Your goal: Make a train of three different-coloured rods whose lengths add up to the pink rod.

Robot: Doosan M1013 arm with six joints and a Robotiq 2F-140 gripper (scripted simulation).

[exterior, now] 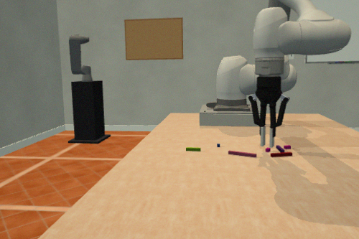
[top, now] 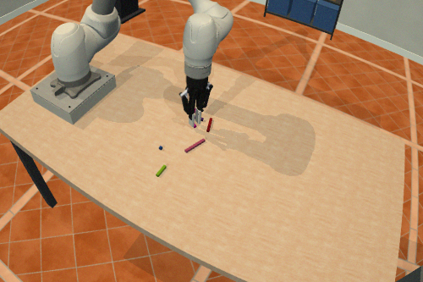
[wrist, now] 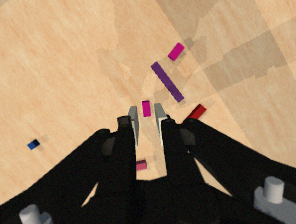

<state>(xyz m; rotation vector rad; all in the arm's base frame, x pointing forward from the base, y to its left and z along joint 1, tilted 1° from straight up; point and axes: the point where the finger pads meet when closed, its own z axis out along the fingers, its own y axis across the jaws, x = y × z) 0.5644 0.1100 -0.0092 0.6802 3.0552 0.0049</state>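
The purple rod lies 5 cm below my hand, 4 cm to the left of it and 2 cm behind it. Also, from my hand: pink rod 8 cm to the right, 5 cm below, 5 cm ahead; then red rod 5 cm below, 5 cm ahead, 4 cm to the left; then blue rod 16 cm to the right, 5 cm below, 4 cm behind.
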